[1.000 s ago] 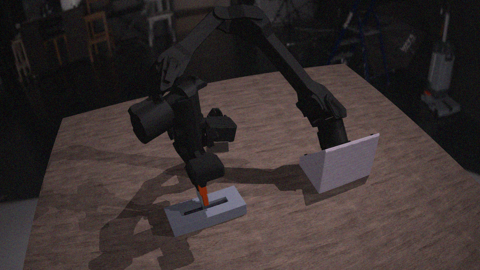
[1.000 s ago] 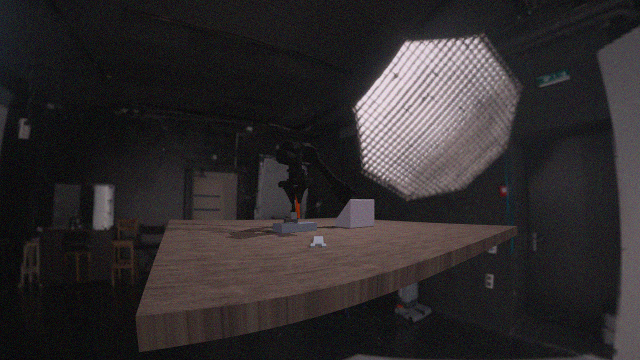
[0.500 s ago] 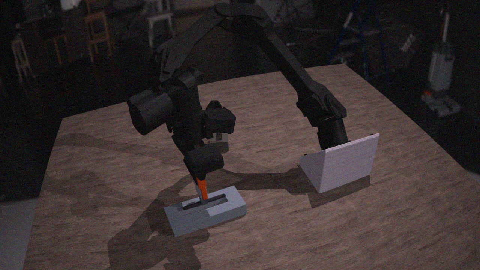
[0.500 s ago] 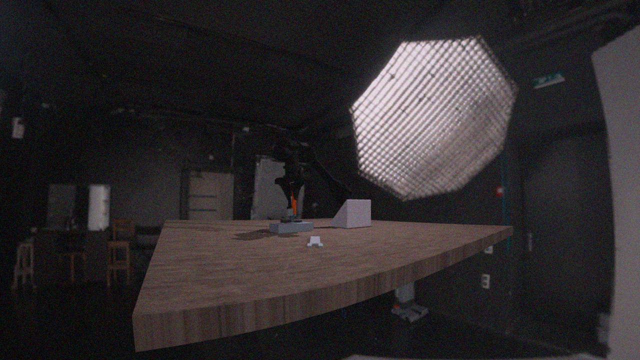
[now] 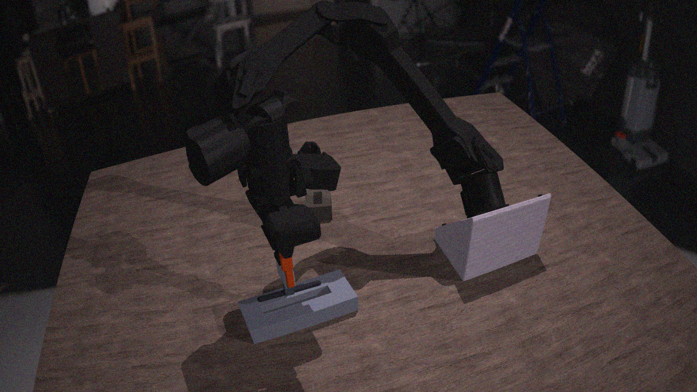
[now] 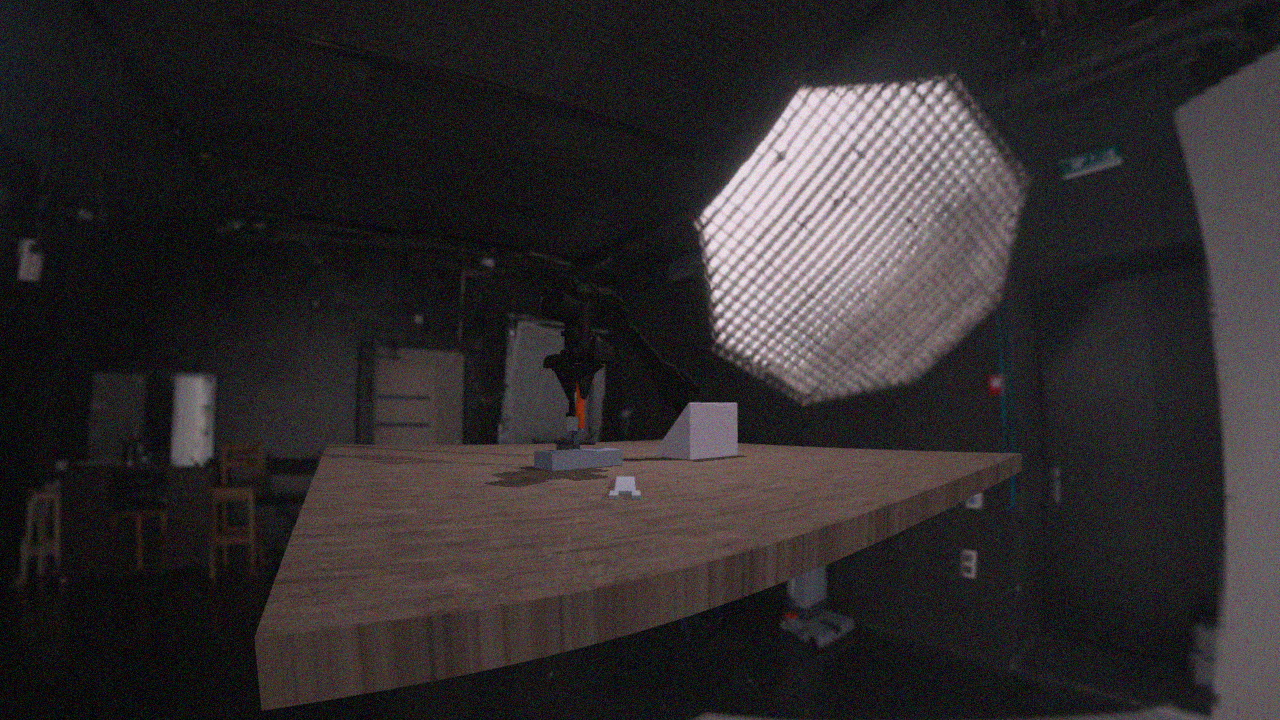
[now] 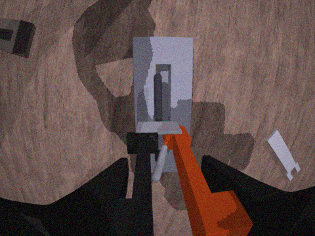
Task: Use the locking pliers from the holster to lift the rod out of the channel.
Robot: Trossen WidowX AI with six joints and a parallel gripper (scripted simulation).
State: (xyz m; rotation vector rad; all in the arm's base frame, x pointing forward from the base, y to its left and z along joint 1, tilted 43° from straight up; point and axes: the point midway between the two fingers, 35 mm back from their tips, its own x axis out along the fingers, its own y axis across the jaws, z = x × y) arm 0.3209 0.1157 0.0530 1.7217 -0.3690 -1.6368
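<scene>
The dark rod is 90 mm below my gripper tip. Round my gripper tip: orange handle (10 mm to the left); small grey holster (70 mm behind, 260 mm to the right, 130 mm below); grey block (10 mm to the left, 120 mm below).
</scene>
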